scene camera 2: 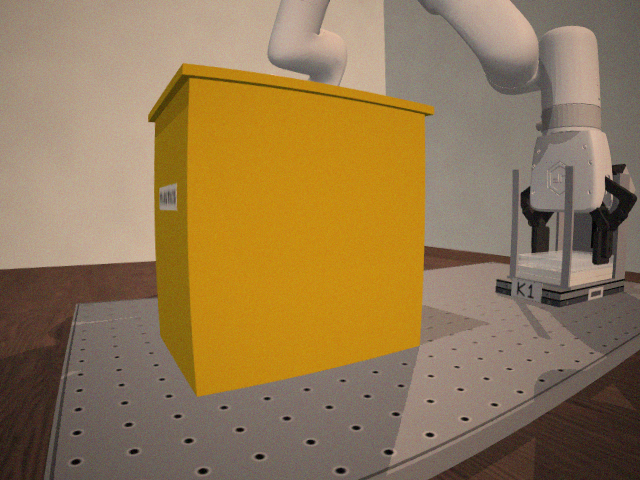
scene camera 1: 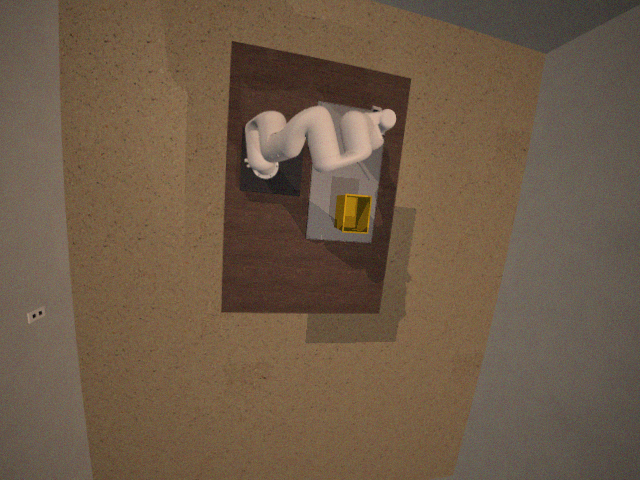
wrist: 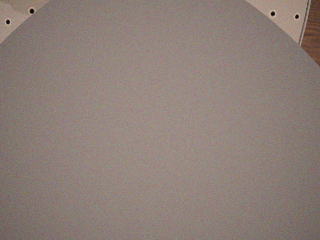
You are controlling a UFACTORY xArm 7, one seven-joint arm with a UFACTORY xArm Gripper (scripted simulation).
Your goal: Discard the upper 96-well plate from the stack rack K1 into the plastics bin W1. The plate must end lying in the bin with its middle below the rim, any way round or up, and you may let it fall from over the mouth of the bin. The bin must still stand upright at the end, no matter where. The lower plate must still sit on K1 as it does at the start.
A yellow plastics bin W1 shows in scene camera 2 and in scene camera 1. The same spot on the yellow plastics bin W1: (scene camera 2: pixel 289 215) is (scene camera 1: pixel 362 218).
